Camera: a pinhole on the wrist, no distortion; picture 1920 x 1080 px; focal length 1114.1 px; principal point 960.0 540.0 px. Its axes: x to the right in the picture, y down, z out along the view. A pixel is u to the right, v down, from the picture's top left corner.
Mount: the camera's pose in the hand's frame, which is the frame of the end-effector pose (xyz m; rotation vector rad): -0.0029 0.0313 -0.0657 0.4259 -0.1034 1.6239
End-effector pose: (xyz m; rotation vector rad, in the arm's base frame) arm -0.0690 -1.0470 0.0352 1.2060 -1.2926 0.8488
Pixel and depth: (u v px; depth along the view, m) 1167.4 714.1 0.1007
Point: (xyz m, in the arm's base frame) -0.0922 -1.0792 0.0356
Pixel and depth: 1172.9 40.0 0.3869
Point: -0.0999 -1.3605 0.2395
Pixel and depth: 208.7 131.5 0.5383
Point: 0.3516 -1.4629 0.2315
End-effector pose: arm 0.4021 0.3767 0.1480 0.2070 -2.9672 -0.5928
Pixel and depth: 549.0 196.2 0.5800
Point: 0.0931 0.1602 -0.2944
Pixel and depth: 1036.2 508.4 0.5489
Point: 0.2296 0.4291 -0.2975
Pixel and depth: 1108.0 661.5 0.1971
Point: 0.3696 0.4143 0.0272
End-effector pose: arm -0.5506 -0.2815 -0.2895 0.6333 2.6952 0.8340
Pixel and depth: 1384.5 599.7 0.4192
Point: -0.4506 -0.0400 -0.5739
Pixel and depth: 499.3 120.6 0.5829
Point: -0.8442 -0.2166 -0.8183
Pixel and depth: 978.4 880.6 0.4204
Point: -0.4276 -0.2158 -0.6302
